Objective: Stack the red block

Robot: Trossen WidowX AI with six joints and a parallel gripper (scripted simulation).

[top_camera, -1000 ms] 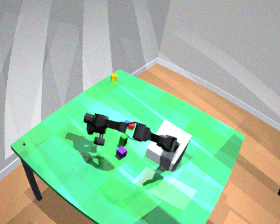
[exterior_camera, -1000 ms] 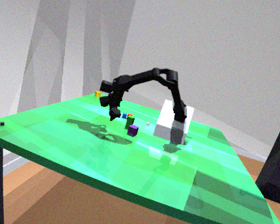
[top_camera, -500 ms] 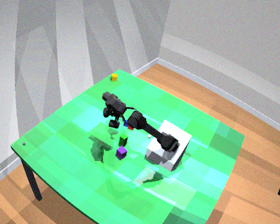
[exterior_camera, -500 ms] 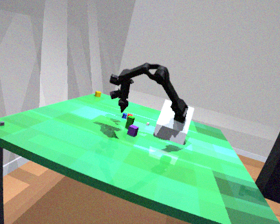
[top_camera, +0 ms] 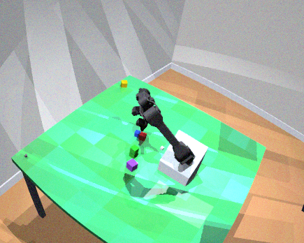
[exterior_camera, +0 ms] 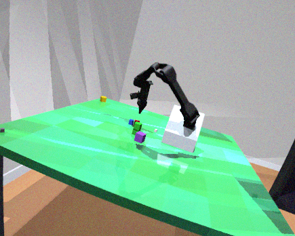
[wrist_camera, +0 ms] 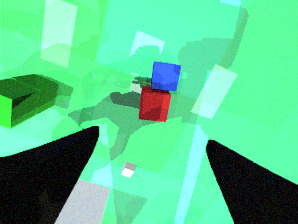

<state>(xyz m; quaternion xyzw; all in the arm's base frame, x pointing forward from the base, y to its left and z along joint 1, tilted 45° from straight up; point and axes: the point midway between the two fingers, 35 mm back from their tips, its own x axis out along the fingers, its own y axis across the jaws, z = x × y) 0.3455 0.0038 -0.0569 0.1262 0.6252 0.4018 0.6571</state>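
The red block is 8 cm below my gripper tip. Also, from my gripper tip: purple block 12 cm behind, 22 cm to the left, 8 cm below; tiny white cube 14 cm behind, 3 cm to the right, 9 cm below; blue block 4 cm ahead, 9 cm below.
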